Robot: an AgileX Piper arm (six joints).
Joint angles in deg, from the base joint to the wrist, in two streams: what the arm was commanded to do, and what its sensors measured. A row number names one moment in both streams.
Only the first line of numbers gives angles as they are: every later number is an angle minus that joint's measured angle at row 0.
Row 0, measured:
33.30 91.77 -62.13 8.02 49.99 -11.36
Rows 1 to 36, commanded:
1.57 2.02 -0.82 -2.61 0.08 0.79
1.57 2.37 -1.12 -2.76 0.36 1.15
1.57 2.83 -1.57 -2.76 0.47 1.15
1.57 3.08 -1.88 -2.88 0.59 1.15
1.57 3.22 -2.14 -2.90 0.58 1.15
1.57 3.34 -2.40 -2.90 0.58 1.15
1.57 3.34 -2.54 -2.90 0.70 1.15
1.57 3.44 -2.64 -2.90 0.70 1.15
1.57 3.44 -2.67 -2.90 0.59 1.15
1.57 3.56 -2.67 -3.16 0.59 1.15
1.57 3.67 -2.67 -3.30 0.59 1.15
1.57 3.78 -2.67 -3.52 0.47 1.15
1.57 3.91 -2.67 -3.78 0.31 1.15
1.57 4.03 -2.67 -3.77 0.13 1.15
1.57 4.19 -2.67 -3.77 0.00 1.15
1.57 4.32 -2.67 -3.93 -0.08 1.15
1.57 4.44 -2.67 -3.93 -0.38 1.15
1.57 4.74 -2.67 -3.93 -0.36 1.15
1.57 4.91 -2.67 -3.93 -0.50 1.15
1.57 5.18 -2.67 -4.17 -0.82 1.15
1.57 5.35 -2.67 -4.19 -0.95 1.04
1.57 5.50 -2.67 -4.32 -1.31 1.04
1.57 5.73 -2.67 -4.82 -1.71 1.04
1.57 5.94 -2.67 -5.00 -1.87 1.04
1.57 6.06 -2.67 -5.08 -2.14 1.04
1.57 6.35 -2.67 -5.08 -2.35 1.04
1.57 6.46 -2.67 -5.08 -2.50 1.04
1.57 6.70 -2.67 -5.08 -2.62 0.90
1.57 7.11 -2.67 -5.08 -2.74 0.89
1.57 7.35 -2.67 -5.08 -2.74 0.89
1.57 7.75 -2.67 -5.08 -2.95 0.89
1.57 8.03 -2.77 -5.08 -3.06 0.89
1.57 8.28 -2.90 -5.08 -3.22 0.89
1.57 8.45 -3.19 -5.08 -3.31 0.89
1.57 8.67 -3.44 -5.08 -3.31 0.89
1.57 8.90 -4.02 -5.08 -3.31 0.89
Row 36, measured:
1.57 8.17 -2.51 -4.47 -2.56 0.83
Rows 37 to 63, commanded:
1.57 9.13 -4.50 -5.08 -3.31 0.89
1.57 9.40 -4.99 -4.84 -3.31 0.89
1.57 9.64 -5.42 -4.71 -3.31 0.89
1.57 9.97 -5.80 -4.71 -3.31 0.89
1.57 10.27 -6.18 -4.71 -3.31 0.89
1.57 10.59 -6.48 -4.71 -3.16 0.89
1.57 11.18 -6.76 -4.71 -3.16 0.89
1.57 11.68 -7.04 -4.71 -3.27 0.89
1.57 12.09 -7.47 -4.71 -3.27 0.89
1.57 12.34 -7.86 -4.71 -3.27 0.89
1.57 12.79 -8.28 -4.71 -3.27 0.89
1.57 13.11 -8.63 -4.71 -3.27 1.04
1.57 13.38 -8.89 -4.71 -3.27 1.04
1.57 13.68 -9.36 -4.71 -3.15 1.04
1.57 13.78 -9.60 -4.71 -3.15 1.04
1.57 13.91 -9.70 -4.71 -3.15 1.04
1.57 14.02 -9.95 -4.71 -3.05 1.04
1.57 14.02 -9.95 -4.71 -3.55 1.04
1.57 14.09 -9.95 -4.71 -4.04 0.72
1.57 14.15 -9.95 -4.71 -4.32 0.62
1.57 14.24 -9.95 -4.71 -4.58 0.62
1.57 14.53 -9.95 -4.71 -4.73 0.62
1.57 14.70 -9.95 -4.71 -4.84 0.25
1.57 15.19 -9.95 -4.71 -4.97 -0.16
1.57 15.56 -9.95 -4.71 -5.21 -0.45
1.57 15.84 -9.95 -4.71 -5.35 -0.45
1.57 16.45 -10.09 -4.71 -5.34 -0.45
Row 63, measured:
1.57 15.17 -9.66 -4.36 -4.64 0.37
